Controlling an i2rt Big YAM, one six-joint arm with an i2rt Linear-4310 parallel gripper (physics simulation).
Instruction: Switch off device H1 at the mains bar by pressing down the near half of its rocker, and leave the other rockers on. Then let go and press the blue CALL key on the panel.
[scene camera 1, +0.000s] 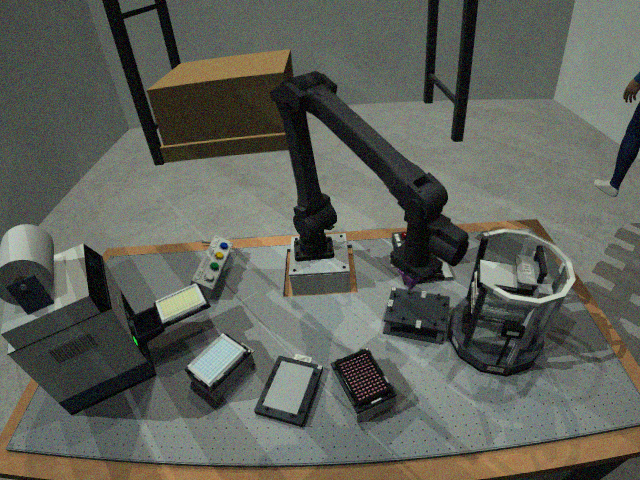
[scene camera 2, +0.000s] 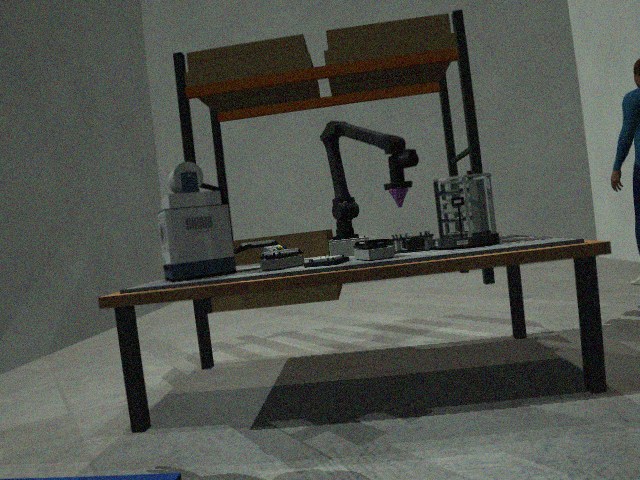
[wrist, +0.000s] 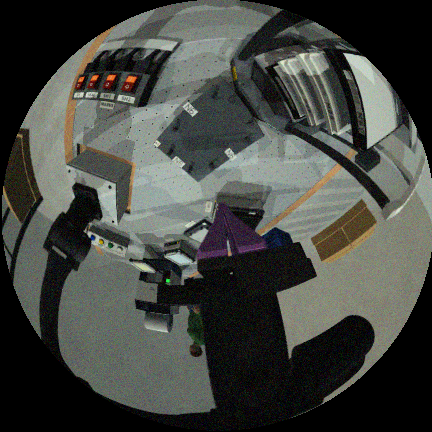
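The mains bar stands at the rear right, mostly hidden behind the arm in scene camera 1. In the wrist view its several rockers all glow orange; the small labels are too blurred to read surely. My gripper, with purple fingers, is shut and empty. It points down, well above the table, in front of the bar in scene camera 1. The pale panel lies left of the arm's base, with its blue key at the rear end, beside yellow and green keys.
A dark holder sits just in front of the bar. The round carousel stands to its right. A pink-welled plate, a grey plate and a pale blue plate lie forward. A large instrument stands left.
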